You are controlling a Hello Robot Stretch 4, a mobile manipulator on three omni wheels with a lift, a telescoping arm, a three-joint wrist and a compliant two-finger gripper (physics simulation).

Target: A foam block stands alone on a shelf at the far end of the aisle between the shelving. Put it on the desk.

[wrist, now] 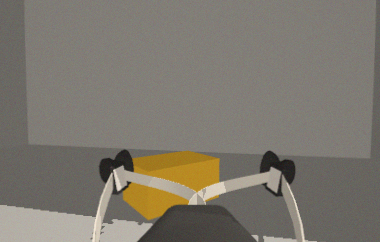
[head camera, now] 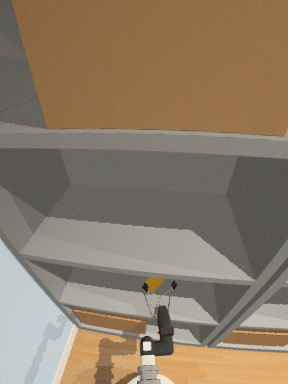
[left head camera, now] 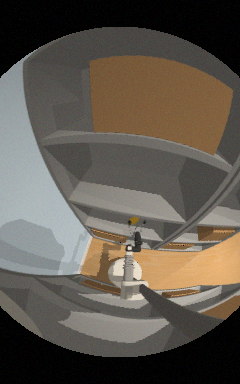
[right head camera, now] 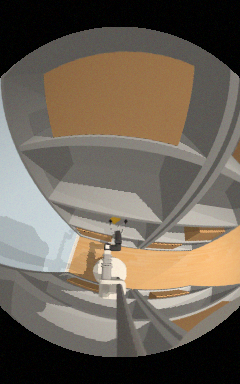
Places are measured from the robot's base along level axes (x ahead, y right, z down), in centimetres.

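Pixels of known places: gripper, fingertip midpoint: (wrist: 196, 164) (head camera: 159, 281) (left head camera: 136, 219) (right head camera: 117, 218).
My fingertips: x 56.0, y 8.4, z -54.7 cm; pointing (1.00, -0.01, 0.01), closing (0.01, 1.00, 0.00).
For each thing: its middle in the pictures, then the offset to it from my fingertips. Level surfaces: height alone.
- yellow foam block, body centre: (wrist: 171, 178) (head camera: 154, 282) (right head camera: 115, 218) (left head camera: 133, 219) dx +1.0, dy -2.8, dz +1.9 cm
- low grey shelf, its level: dz +4.2 cm
- shelf board, its level: dz -41.6 cm
- big brown box, body centre: (head camera: 164, 46) (right head camera: 116, 94) (left head camera: 159, 99) dx -0.2, dy -2.2, dz -100.8 cm
The yellow foam block (head camera: 154, 283) (left head camera: 133, 220) (right head camera: 115, 219) (wrist: 175, 172) sits on a low grey shelf (head camera: 100, 295) (wrist: 45, 225), turned at an angle. My gripper (head camera: 160, 286) (left head camera: 137, 222) (right head camera: 118, 221) (wrist: 196, 164) is open at the block. In the wrist view the block is left of centre; the left fingertip overlaps its left edge, and a wide gap lies between its right side and the right fingertip. The finger strips and the dark gripper body hide part of its lower front. The desk does not show.
A shelf board (head camera: 140, 269) runs just above the block's bay. A big brown box (head camera: 165, 65) (left head camera: 160, 100) (right head camera: 120, 95) fills a high bay. Low brown boxes (head camera: 110, 321) (head camera: 260, 338) stand below and to the right. A pale blue wall (head camera: 25, 310) is at the left.
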